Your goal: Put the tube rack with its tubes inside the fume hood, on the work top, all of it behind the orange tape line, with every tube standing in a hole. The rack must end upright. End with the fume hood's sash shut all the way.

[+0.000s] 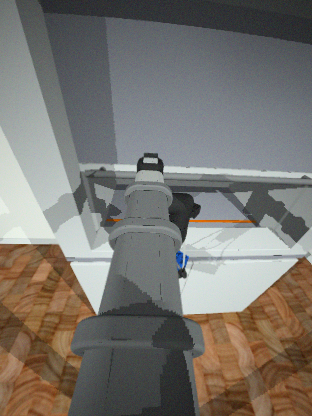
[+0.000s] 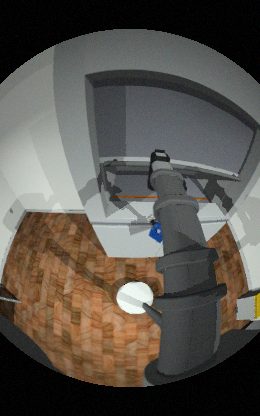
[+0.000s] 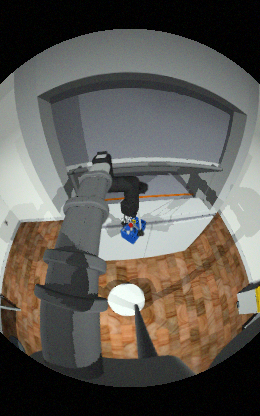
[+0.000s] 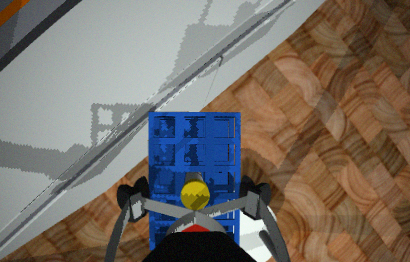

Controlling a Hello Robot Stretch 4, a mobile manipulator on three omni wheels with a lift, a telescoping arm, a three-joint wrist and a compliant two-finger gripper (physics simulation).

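Places are measured from the robot's base along level axes (x ahead, y left, z up), in metres.
Pixels of known places: gripper, between the fingertips: [image 2: 160, 229] [image 3: 131, 230]; robot's base, origin of its link: [image 2: 134, 296] [image 3: 126, 298].
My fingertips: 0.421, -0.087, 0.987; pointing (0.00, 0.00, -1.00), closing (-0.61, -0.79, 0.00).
Ahead of a thing's pixels: the offset from my fingertips to its top centre, as dx, dy, dz. Level surfaces: height alone.
The blue tube rack {+0.011, -0.008, +0.030} [image 1: 179, 260] [image 2: 156, 232] [image 3: 131, 236] [image 4: 179, 137] is held upright in front of the fume hood, outside the orange tape line [image 1: 225, 221] [image 2: 135, 197] [image 3: 160, 196] [image 4: 12, 11]. A yellow-capped tube {+0.011, -0.008, +0.076} [image 4: 195, 195] stands in it, and part of a red cap {-0.010, +0.008, +0.077} [image 4: 195, 228] shows behind; the rear of the rack is hidden. My gripper [image 3: 132, 228] [image 4: 194, 190] is shut on the rack, with a fingertip at each long side. The sash's bottom rail [image 1: 230, 178] [image 2: 130, 161] [image 3: 150, 165] is raised above the work top, leaving a gap.
The hood's white front ledge {dz -0.036} [image 4: 65, 95] lies before the tape. My arm [image 1: 145, 260] [image 2: 185, 280] [image 3: 75, 280] extends toward the sash rail. A white round disc [image 2: 135, 297] [image 3: 126, 300] is low over the wooden floor. A yellow-topped box [image 2: 246, 307] [image 3: 247, 302] stands at right.
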